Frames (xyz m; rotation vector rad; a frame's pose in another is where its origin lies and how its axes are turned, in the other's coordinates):
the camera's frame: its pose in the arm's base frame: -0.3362 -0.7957 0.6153 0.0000 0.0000 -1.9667
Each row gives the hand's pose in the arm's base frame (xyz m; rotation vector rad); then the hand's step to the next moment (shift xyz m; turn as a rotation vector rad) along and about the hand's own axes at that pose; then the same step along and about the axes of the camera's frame.
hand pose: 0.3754 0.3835 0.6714 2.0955 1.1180 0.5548
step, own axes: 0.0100 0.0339 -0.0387 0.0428 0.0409 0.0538
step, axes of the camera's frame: -0.0084 -0.0044 0.0515 -0.0308 0.0737 -0.0039
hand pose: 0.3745 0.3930 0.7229 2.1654 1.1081 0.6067
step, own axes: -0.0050 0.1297 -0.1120 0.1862 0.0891 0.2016
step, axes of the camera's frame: 0.0264 0.0072 0.1692 -0.1539 0.2374 -0.0567
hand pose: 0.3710 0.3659 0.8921 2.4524 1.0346 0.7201
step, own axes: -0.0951 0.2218 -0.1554 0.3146 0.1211 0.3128
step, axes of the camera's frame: 0.1890 0.0494 0.2103 -0.2690 0.3622 -0.0891
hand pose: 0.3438 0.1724 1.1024 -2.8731 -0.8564 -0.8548
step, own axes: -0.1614 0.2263 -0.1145 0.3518 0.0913 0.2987
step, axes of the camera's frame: 0.2906 0.0632 0.0437 -0.3086 0.3496 -0.0619
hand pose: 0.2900 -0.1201 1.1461 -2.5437 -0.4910 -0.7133
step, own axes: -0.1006 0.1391 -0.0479 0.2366 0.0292 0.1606
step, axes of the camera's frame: 0.1639 0.0274 -0.0644 -0.2018 0.2047 -0.0004
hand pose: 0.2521 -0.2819 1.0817 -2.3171 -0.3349 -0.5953
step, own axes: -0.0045 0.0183 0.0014 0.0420 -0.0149 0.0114
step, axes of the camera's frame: 0.0100 0.0083 -0.0137 -0.0329 0.0230 0.0225
